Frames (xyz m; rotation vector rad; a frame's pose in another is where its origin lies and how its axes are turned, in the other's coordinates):
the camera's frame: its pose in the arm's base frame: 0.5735 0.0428 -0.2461 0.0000 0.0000 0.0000
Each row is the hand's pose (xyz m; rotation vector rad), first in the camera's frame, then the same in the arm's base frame.
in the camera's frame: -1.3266 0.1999 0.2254 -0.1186 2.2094 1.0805
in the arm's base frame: -0.7531 0.2427 -0.0207 -0.1186 2.2094 1.0805
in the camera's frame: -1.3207 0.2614 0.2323 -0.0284 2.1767 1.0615
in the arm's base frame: -0.7472 0.3042 -0.0138 -0.0284 2.1767 1.0615
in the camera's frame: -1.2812 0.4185 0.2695 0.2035 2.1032 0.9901
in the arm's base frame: -0.7077 0.4613 0.0234 0.2035 2.1032 0.9901
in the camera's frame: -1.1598 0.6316 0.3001 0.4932 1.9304 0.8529
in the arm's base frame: -0.5863 0.6744 0.0540 0.4932 1.9304 0.8529
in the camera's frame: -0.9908 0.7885 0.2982 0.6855 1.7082 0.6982
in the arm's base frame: -0.4173 0.8313 0.0521 0.6855 1.7082 0.6982
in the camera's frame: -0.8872 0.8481 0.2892 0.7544 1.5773 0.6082
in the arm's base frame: -0.3137 0.8909 0.0431 0.7544 1.5773 0.6082
